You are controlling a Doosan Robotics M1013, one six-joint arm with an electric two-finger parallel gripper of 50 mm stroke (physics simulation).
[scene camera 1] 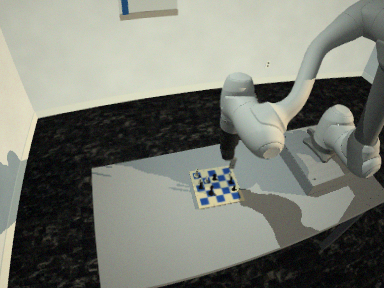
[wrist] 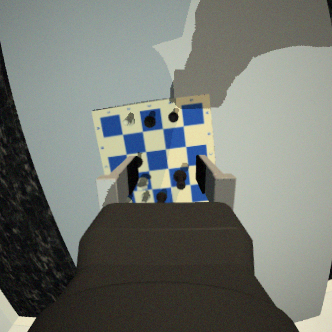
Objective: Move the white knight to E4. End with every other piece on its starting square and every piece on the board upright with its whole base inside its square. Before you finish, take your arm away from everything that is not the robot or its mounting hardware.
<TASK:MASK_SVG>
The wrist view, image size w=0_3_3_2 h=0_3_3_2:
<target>my gripper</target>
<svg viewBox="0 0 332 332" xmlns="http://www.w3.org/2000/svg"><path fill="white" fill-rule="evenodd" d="M299 331L292 319L280 308L276 307L254 275L252 239L233 212L236 177L231 173L222 173L204 154L196 154L195 179L201 193L205 193L208 202L124 202L127 195L132 193L138 181L137 155L128 155L108 175L99 175L95 179L99 212L79 240L75 275L58 298L38 314L27 332Z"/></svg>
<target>chessboard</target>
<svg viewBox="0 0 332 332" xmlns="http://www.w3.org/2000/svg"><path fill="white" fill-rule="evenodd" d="M209 93L91 111L104 175L108 175L128 155L137 155L142 159L142 165L138 167L138 178L141 176L146 177L148 184L146 189L139 191L135 185L132 193L127 195L132 199L132 202L141 202L140 196L144 192L150 195L147 202L157 202L156 194L160 191L166 194L164 202L208 202L205 193L201 193L195 179L196 154L204 154L215 165ZM176 170L180 169L186 173L184 189L176 187L176 181L173 179L173 173ZM146 116L154 117L155 124L153 127L146 127L143 120ZM123 119L130 116L134 119L134 124L128 127L123 124ZM168 114L170 112L176 112L178 114L177 121L169 121Z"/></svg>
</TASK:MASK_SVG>
